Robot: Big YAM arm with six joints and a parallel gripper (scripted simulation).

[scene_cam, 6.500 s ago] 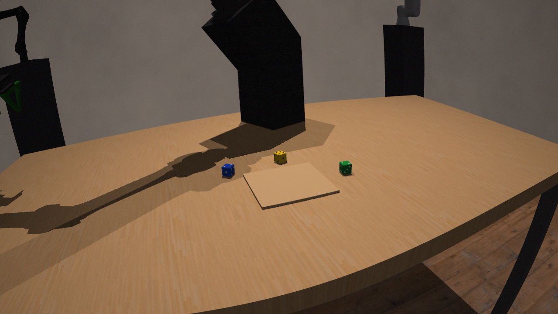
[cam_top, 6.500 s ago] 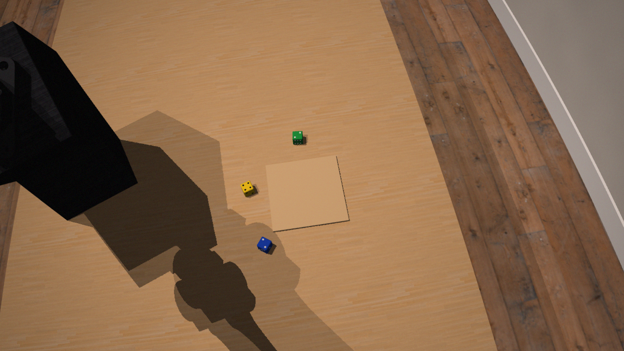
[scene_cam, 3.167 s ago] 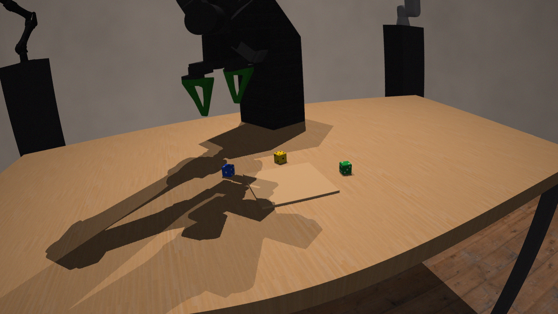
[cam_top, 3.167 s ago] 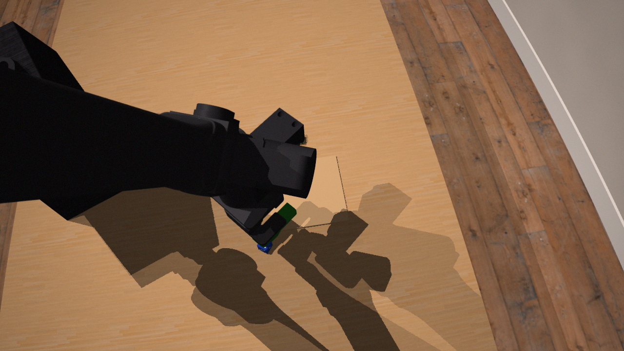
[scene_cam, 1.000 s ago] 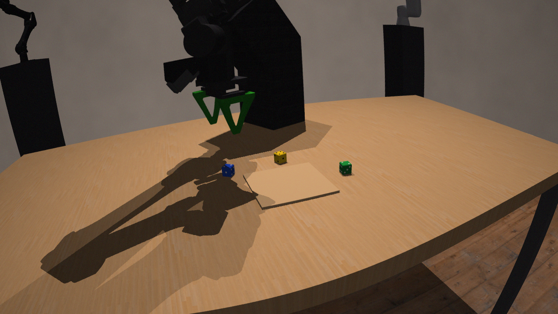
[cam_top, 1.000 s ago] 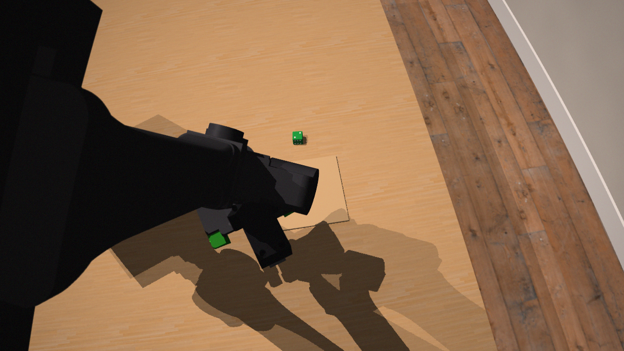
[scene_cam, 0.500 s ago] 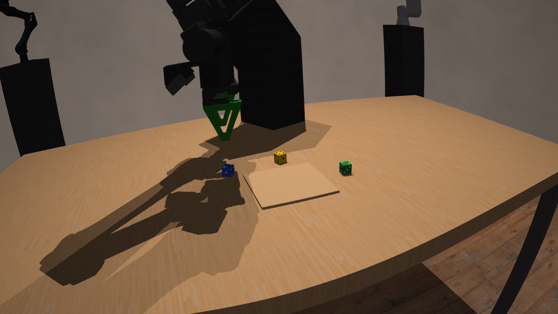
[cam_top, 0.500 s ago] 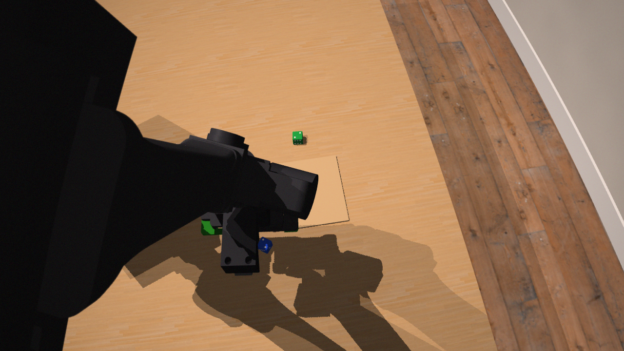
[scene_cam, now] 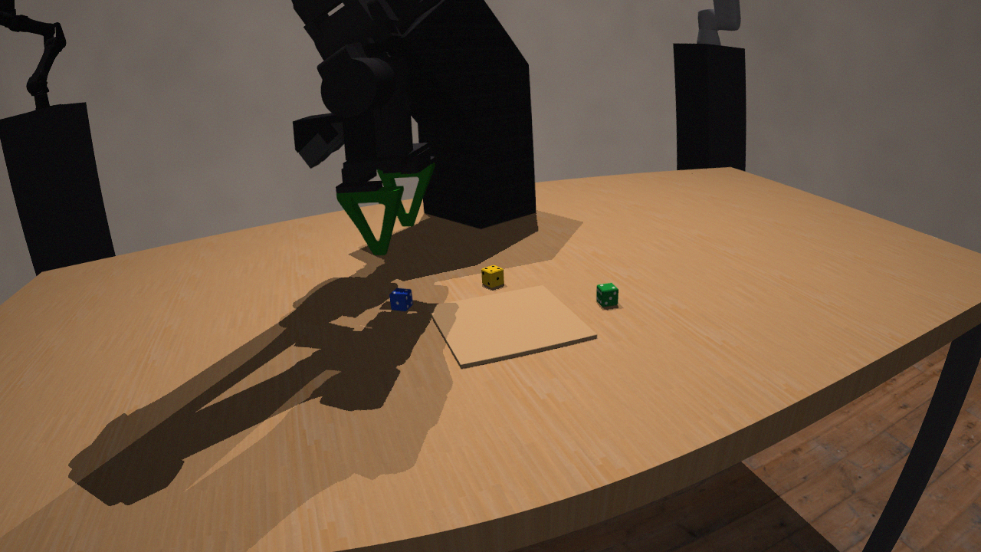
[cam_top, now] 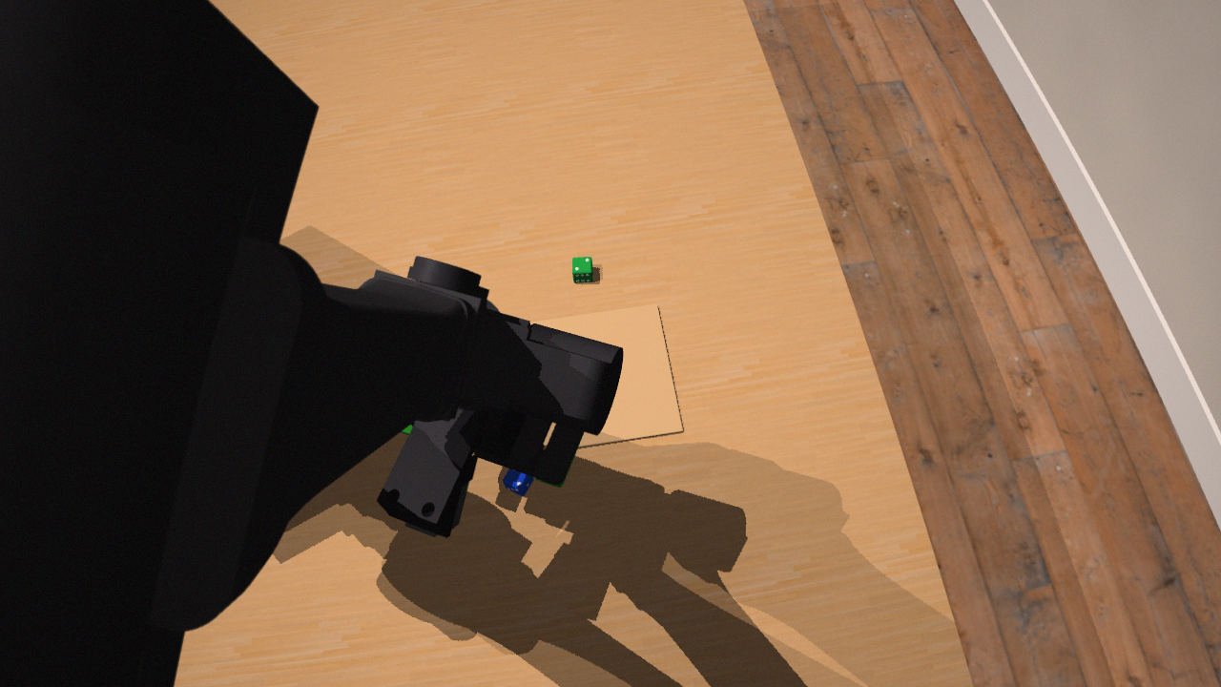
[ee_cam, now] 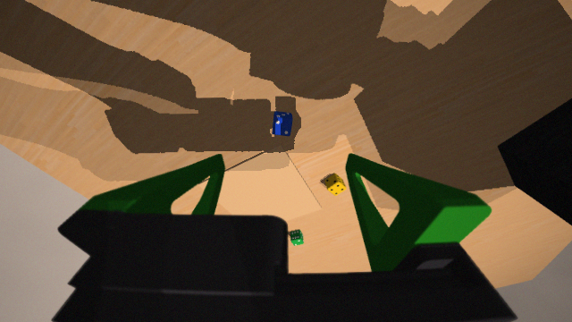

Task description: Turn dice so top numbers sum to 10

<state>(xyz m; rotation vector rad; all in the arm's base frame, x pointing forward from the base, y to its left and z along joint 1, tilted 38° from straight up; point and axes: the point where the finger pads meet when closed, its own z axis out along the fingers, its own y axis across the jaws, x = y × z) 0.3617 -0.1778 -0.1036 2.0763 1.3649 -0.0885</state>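
My gripper is now 80 mm above the blue die. Also, from my hand: green die: 210 mm to the left, 90 mm ahead, 80 mm below; tan mat: 100 mm to the left, 90 mm below, 90 mm ahead; yellow die: 120 mm to the left, 80 mm below, 20 mm behind.
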